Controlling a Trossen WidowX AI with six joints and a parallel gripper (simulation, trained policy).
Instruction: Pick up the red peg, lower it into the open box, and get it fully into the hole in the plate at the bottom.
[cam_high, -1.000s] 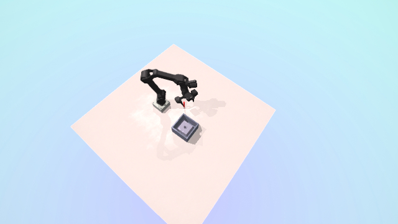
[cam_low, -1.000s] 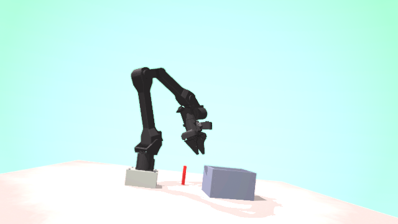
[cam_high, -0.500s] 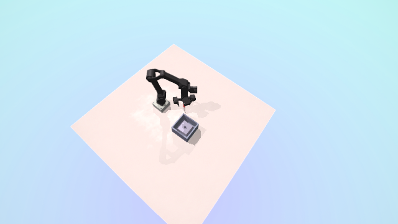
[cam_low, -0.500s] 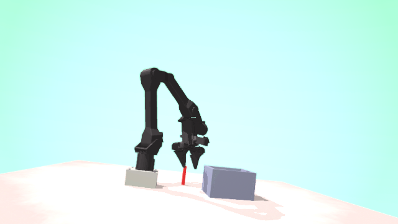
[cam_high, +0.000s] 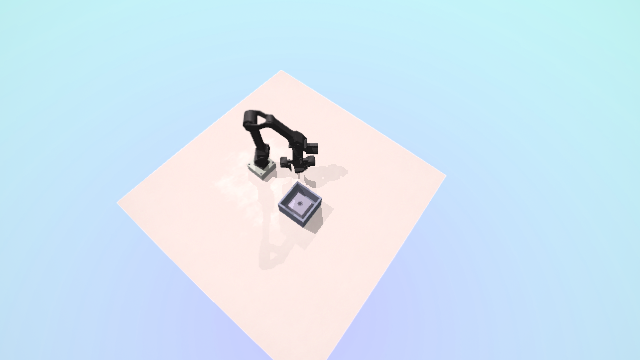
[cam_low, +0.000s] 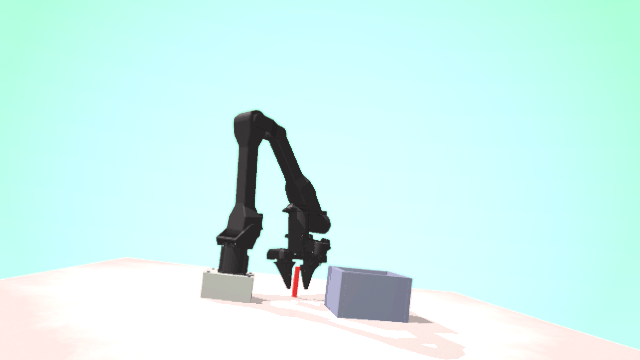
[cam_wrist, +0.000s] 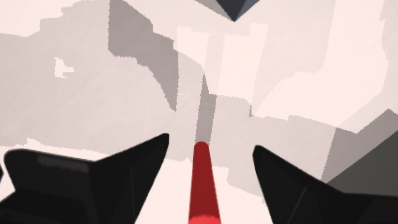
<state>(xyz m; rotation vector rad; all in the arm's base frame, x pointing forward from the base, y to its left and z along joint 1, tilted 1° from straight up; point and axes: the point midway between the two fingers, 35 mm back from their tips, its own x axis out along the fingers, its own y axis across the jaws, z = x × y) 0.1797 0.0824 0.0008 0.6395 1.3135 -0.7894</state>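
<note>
Now: the blue-grey box 170 mm to the right of my gripper tip and 120 mm ahead of it. Also, from my gripper tip: red peg (20 mm above, 10 mm to the left).
</note>
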